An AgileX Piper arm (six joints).
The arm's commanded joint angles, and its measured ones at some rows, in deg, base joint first. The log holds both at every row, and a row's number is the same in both.
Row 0, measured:
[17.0, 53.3, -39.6, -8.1, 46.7, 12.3]
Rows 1 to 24, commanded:
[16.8, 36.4, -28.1, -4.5, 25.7, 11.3]
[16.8, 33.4, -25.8, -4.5, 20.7, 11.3]
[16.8, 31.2, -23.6, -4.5, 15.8, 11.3]
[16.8, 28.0, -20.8, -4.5, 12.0, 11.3]
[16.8, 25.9, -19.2, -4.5, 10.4, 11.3]
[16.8, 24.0, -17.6, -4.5, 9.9, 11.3]
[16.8, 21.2, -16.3, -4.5, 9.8, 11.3]
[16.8, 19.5, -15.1, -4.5, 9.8, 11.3]
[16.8, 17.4, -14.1, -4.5, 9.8, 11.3]
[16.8, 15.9, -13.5, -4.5, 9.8, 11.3]
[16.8, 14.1, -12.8, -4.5, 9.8, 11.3]
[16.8, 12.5, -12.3, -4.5, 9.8, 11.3]
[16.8, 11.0, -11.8, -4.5, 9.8, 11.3]
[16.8, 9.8, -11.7, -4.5, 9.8, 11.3]
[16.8, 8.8, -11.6, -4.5, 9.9, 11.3]
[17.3, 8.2, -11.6, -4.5, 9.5, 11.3]
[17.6, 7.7, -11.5, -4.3, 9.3, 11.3]
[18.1, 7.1, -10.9, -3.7, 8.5, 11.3]
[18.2, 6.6, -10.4, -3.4, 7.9, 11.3]
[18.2, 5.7, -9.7, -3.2, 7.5, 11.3]
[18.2, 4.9, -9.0, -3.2, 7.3, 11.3]
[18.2, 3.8, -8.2, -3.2, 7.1, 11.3]
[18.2, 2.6, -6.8, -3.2, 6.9, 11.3]
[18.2, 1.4, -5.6, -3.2, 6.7, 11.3]
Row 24, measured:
[18.1, 5.0, -9.2, -3.5, 8.0, 11.6]
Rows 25 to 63, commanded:
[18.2, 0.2, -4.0, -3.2, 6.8, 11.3]
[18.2, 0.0, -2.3, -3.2, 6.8, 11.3]
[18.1, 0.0, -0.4, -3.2, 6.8, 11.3]
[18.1, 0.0, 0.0, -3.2, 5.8, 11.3]
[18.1, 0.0, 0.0, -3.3, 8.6, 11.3]
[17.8, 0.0, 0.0, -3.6, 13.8, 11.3]
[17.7, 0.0, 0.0, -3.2, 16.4, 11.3]
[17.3, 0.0, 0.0, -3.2, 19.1, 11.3]
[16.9, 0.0, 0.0, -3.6, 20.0, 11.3]
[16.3, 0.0, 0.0, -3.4, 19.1, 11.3]
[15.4, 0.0, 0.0, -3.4, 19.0, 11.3]
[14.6, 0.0, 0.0, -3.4, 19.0, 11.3]
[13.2, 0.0, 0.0, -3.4, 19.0, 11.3]
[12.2, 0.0, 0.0, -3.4, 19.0, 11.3]
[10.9, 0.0, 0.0, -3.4, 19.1, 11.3]
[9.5, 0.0, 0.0, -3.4, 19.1, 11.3]
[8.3, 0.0, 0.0, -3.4, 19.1, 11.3]
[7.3, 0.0, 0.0, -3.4, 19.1, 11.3]
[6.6, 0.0, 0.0, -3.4, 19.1, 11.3]
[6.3, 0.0, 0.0, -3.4, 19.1, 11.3]
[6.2, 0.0, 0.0, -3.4, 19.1, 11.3]
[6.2, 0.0, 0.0, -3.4, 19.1, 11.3]
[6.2, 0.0, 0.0, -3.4, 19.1, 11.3]
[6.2, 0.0, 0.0, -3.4, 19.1, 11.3]
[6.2, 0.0, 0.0, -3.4, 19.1, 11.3]
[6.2, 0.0, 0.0, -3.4, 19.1, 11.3]
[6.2, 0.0, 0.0, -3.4, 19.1, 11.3]
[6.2, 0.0, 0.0, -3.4, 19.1, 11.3]
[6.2, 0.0, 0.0, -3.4, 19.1, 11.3]
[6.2, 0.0, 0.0, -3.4, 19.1, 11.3]
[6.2, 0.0, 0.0, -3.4, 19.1, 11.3]
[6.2, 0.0, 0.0, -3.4, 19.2, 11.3]
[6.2, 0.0, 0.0, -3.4, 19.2, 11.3]
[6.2, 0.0, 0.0, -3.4, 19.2, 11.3]
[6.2, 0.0, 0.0, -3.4, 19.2, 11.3]
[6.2, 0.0, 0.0, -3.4, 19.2, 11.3]
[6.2, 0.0, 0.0, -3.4, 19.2, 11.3]
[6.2, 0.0, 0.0, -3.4, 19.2, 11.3]
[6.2, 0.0, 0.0, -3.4, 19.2, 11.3]
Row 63, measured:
[6.5, 0.2, 0.0, -3.1, 19.1, 11.6]
